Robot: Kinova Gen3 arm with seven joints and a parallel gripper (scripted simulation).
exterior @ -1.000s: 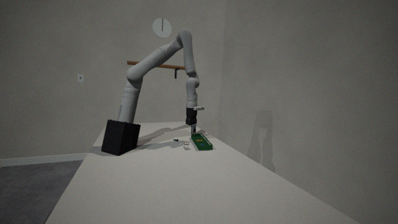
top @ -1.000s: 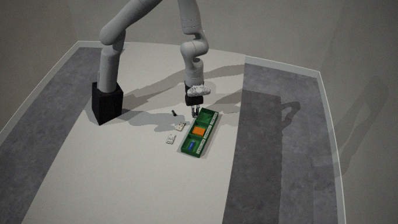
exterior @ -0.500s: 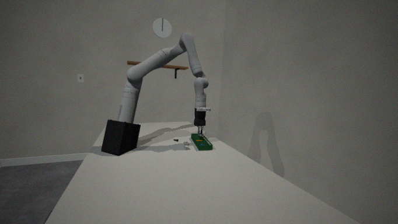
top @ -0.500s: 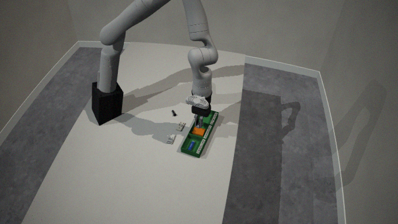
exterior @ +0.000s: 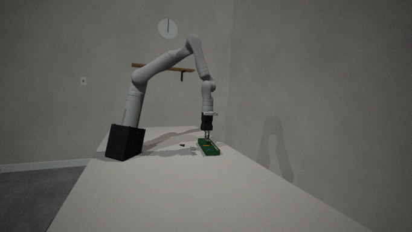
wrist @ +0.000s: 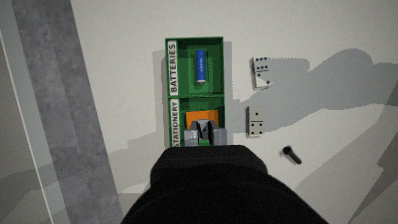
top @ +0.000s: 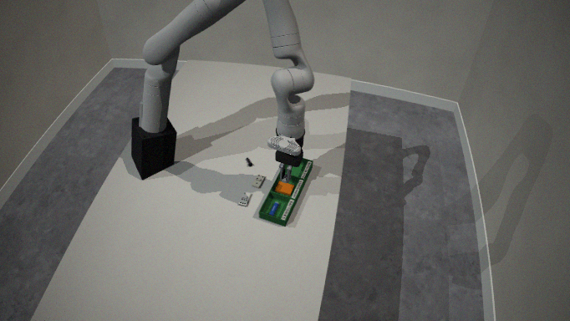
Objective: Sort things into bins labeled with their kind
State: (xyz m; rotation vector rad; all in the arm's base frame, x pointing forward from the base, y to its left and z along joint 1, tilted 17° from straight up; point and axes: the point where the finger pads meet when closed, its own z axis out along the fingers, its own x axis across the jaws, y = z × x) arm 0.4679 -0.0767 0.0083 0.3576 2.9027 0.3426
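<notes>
Now: hand 60 mm above the green three-part bin and 10 mm short of it. The rest, counted from my hand: grey piece: 10 mm below; orange flat block: 60 mm below; blue battery: 90 mm to the right, 60 mm below, 20 mm behind.
</notes>
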